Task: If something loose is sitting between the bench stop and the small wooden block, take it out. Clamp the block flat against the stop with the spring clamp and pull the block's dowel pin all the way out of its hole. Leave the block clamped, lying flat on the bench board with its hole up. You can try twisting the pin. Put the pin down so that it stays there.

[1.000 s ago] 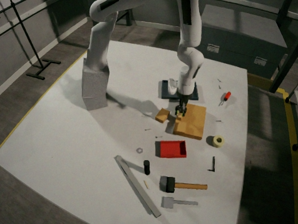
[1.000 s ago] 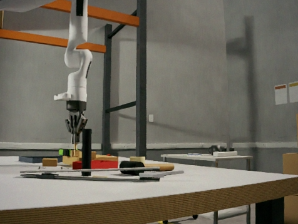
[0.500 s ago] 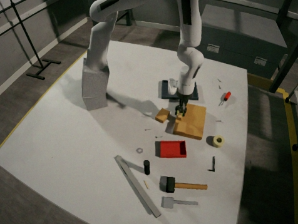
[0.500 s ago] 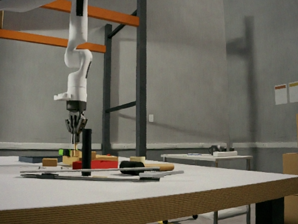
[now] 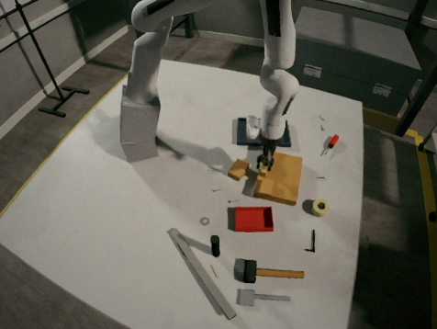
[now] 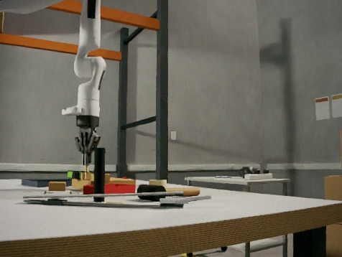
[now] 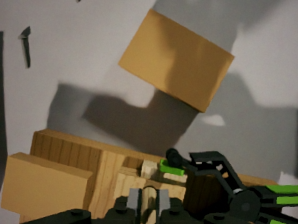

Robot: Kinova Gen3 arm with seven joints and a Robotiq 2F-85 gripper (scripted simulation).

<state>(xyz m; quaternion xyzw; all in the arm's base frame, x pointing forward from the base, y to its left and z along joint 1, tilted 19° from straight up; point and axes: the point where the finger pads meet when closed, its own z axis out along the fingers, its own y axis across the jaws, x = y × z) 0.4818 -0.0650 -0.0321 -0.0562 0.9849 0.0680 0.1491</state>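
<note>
Right now the dowel pin is 2 cm below my hand. Round my hand: pale wooden block 5 cm below; then wooden bench board 6 cm ahead, 7 cm below; then tan wooden block 9 cm behind, 1 cm to the left, 8 cm below.
</note>
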